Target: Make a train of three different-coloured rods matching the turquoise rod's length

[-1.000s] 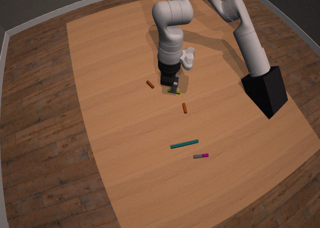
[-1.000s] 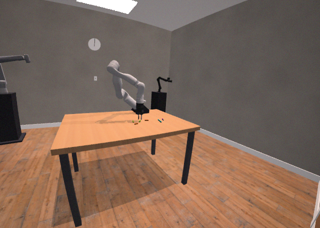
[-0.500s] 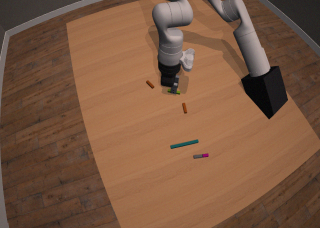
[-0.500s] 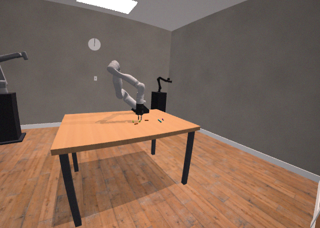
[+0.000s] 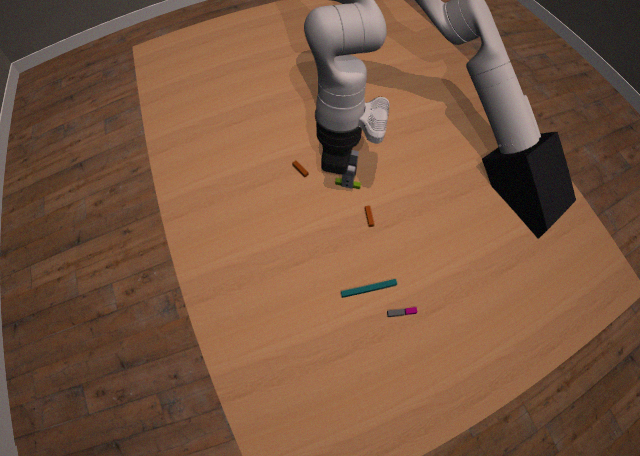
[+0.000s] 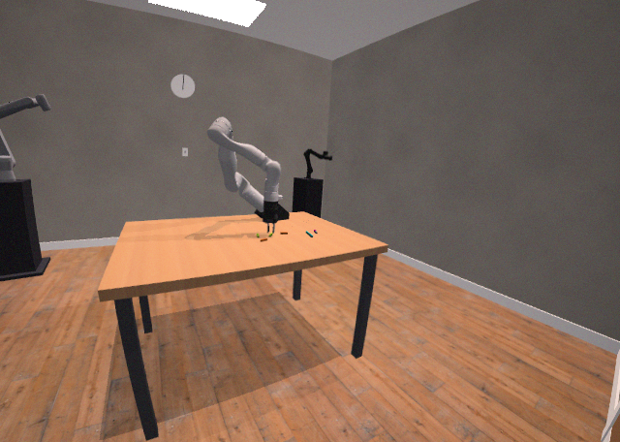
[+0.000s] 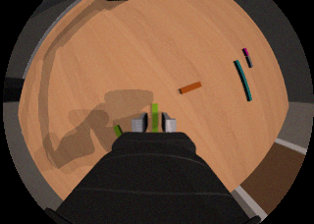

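My gripper is now 26 cm to the right of the grey rod, 8 cm short of it and 3 cm above it. Round my hand: turquoise rod 20 cm to the left, 9 cm ahead, 3 cm below; magenta rod 27 cm to the left, 5 cm ahead, 3 cm below.
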